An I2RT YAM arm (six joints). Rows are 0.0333 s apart.
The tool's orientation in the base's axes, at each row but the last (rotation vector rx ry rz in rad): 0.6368, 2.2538, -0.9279; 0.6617, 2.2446, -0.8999; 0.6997, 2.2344, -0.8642; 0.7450, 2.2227, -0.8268
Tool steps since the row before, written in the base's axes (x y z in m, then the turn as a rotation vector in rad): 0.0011, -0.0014, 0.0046, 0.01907, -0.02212, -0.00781; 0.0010, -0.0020, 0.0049, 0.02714, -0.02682, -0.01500; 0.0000, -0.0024, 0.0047, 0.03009, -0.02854, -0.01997; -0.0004, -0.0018, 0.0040, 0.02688, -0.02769, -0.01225
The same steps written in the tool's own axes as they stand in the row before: -0.0042, -0.0023, -0.0012, -0.01221, 0.00131, 0.02763; -0.0045, -0.0027, -0.0010, -0.01366, 0.00650, 0.03811; -0.0039, -0.0034, -0.0010, -0.01247, 0.00927, 0.04333; -0.0031, -0.0028, -0.0012, -0.01579, 0.00492, 0.03696
